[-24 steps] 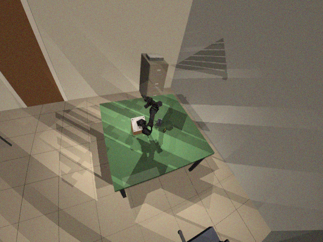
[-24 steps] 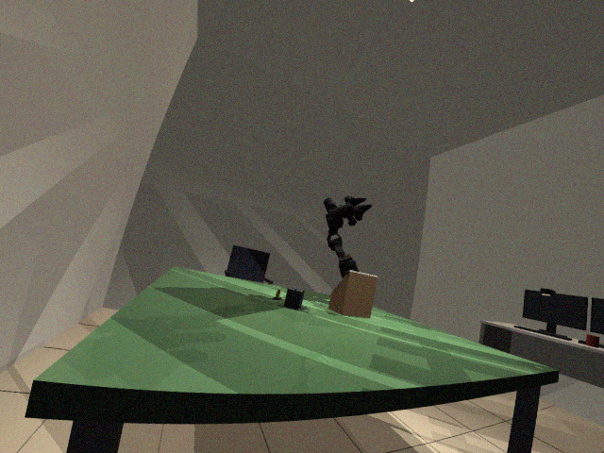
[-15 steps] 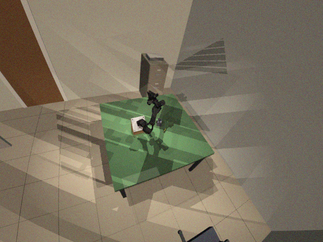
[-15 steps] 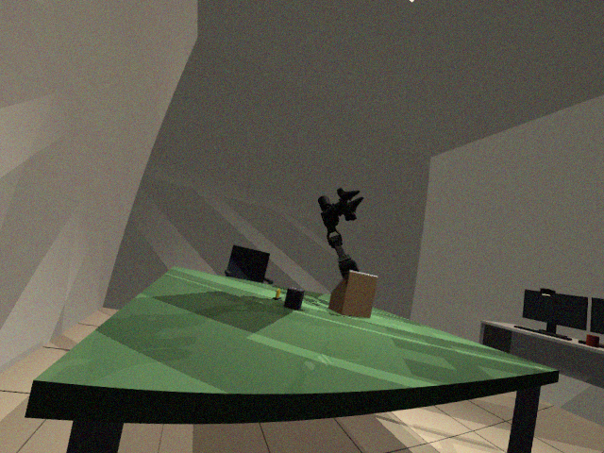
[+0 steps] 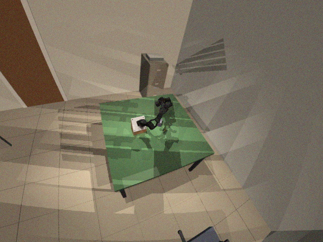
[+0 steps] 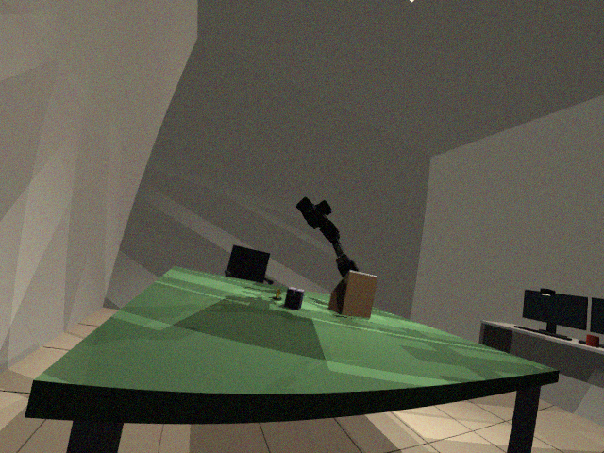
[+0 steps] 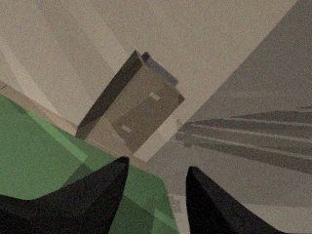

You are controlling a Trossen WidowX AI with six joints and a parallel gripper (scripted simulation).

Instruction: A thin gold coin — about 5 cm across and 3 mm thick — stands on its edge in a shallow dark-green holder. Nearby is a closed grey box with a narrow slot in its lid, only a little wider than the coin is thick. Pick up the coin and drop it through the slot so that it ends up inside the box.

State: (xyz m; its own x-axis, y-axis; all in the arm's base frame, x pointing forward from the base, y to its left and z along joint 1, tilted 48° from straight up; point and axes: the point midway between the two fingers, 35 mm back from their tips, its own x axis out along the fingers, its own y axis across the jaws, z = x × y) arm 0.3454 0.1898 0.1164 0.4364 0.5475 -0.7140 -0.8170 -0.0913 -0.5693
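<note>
The gold coin lies 20 mm behind my gripper tip, 230 mm to the right of it and 380 mm below it.
</note>
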